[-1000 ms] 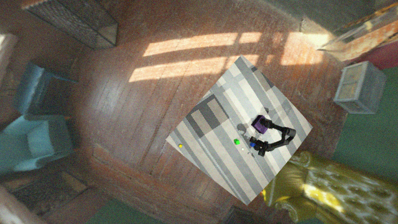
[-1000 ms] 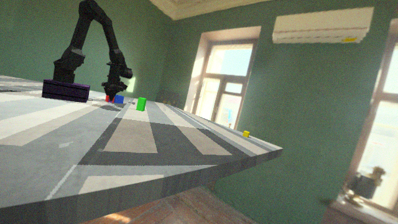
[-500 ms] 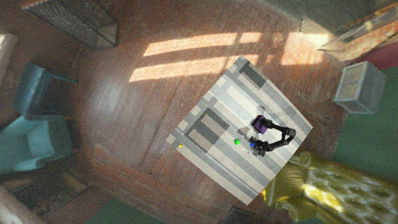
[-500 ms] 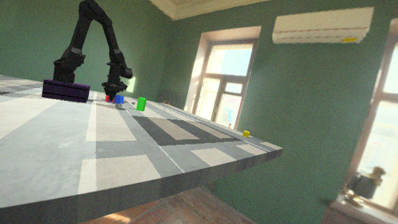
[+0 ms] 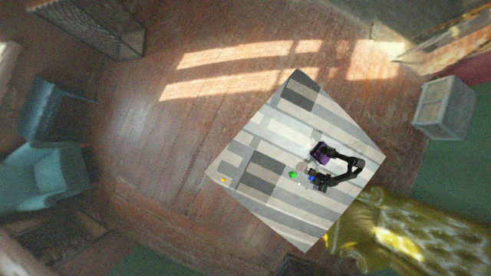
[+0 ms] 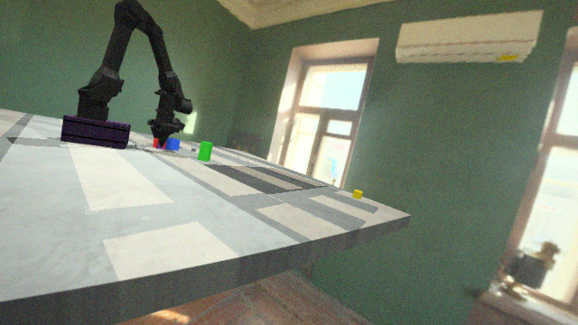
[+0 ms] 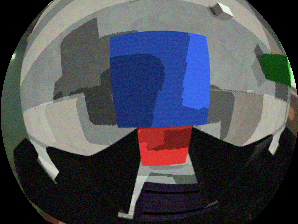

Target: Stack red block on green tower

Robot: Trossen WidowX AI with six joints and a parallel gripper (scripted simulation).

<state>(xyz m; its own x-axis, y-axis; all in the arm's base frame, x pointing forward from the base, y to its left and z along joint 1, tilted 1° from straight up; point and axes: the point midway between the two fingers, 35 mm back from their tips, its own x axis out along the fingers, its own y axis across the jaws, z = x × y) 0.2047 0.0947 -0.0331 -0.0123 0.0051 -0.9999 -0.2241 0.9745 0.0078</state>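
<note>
My gripper tip is 10 mm below the red block. From my gripper tip the other things lie so: blue block: 50 mm ahead, 10 mm to the left, 10 mm above; then small yellow block: 610 mm to the right, 560 mm ahead.
</note>
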